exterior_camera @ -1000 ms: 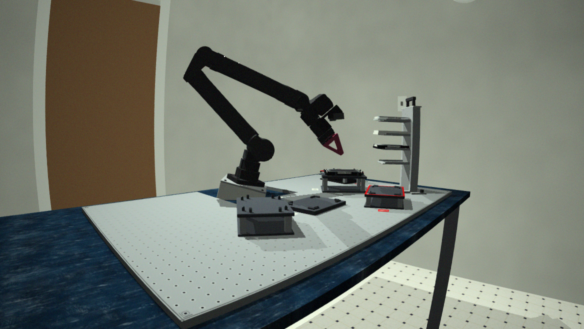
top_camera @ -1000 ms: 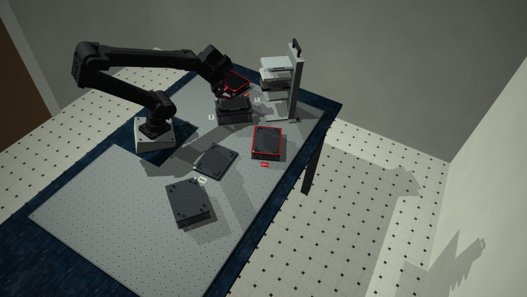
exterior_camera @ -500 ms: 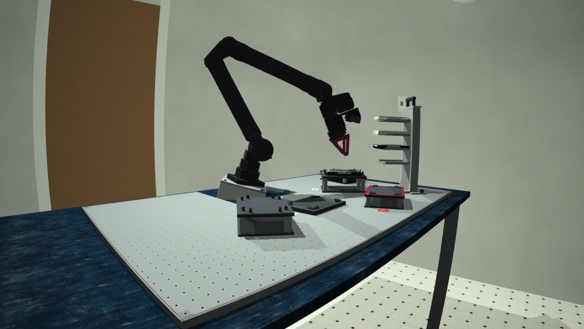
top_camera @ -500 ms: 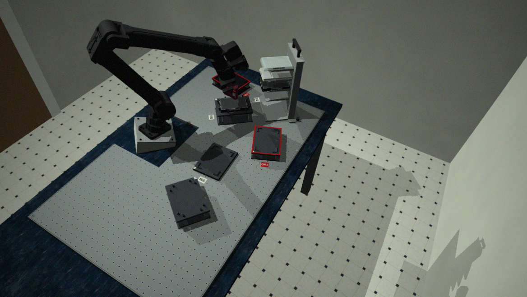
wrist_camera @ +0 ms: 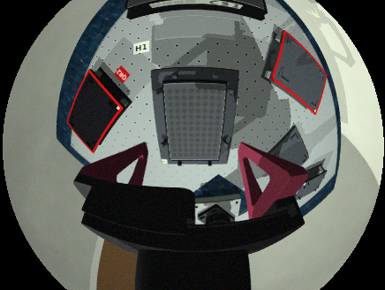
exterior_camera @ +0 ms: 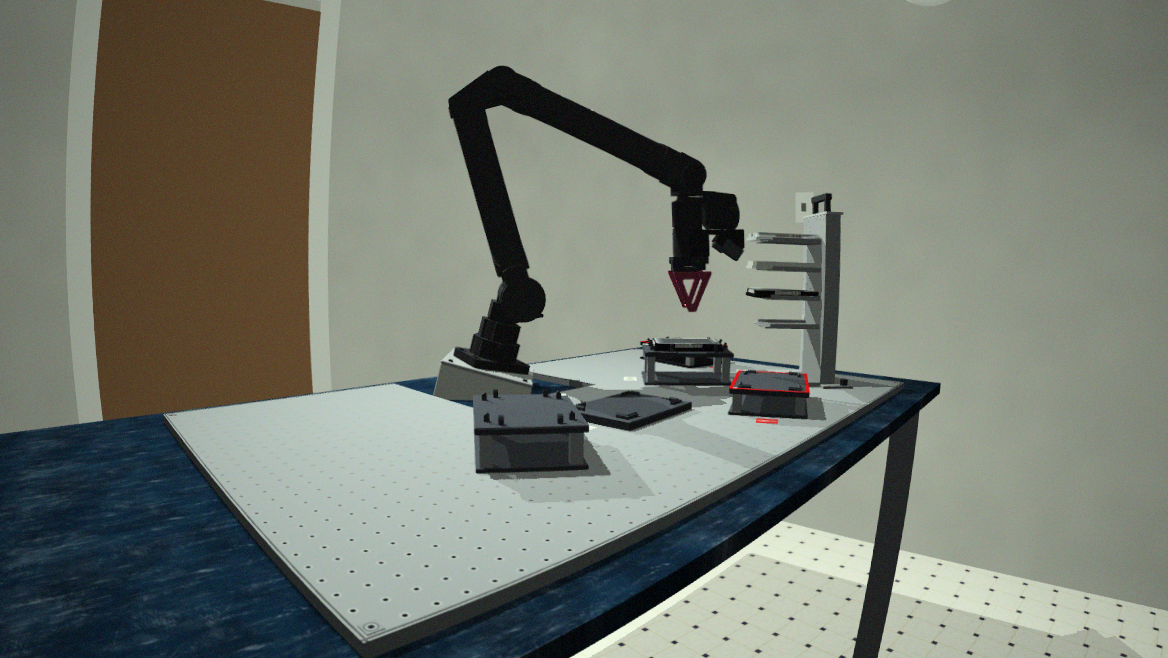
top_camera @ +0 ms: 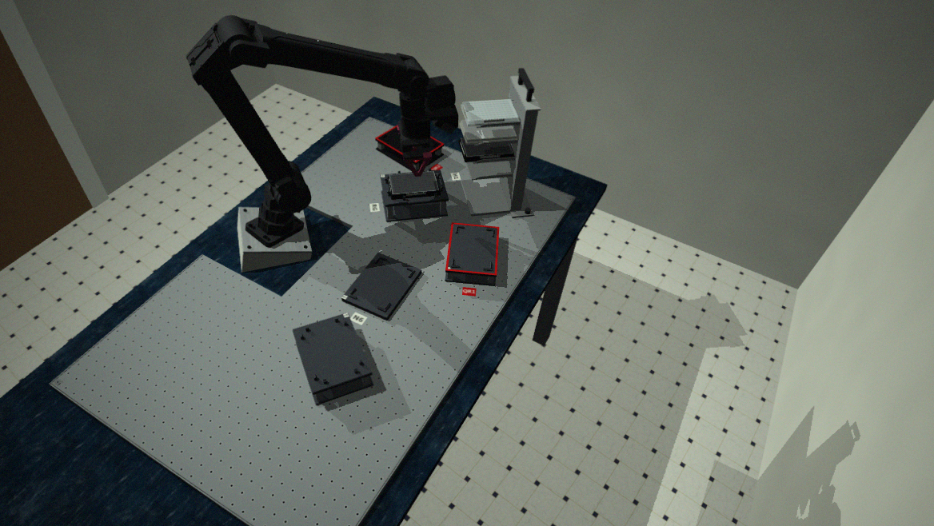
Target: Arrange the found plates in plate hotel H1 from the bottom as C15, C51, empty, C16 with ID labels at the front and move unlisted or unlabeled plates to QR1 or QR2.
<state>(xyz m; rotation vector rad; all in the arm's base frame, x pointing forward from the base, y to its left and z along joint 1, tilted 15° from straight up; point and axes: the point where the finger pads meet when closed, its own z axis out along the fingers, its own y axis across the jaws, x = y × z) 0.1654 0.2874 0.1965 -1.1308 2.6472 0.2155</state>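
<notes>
The raised regrip nest RG is 90 mm below my hand. The rest, counted from my hand: quarantine nest QR1 (240 mm ahead, 110 mm below, 70 mm to the right); plate hotel H1 (190 mm to the left, 180 mm ahead, 20 mm above); quarantine nest QR2 (160 mm to the left, 150 mm behind, 110 mm below).
</notes>
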